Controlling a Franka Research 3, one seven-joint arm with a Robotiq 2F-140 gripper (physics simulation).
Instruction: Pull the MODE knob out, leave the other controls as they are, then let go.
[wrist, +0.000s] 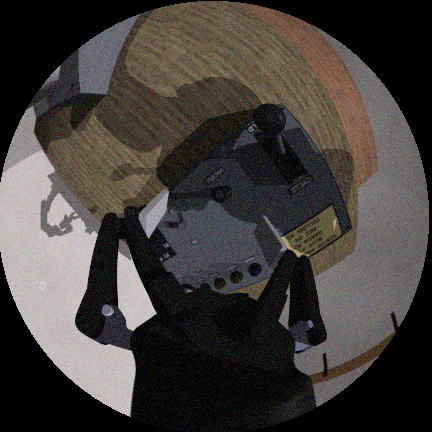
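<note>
The MODE knob (221, 193) is a small dark round knob on the grey control panel (225, 245), beside a small label plate whose text is too blurred to read. My gripper (214, 212) is open, with its pale fingertips wide apart over the panel. The knob shows a little beyond the line between the fingertips, and nothing is held. How high the fingertips stand above the panel, and how far out the knob sits, I cannot tell.
A black ball-topped lever (270, 120) rises at the panel's far right. A toggle switch (175, 219) is near the left fingertip. Round buttons (236, 276) line the near edge. A yellow text plate (320, 227) lies by the right fingertip. A grey box (102, 60) stands upper left.
</note>
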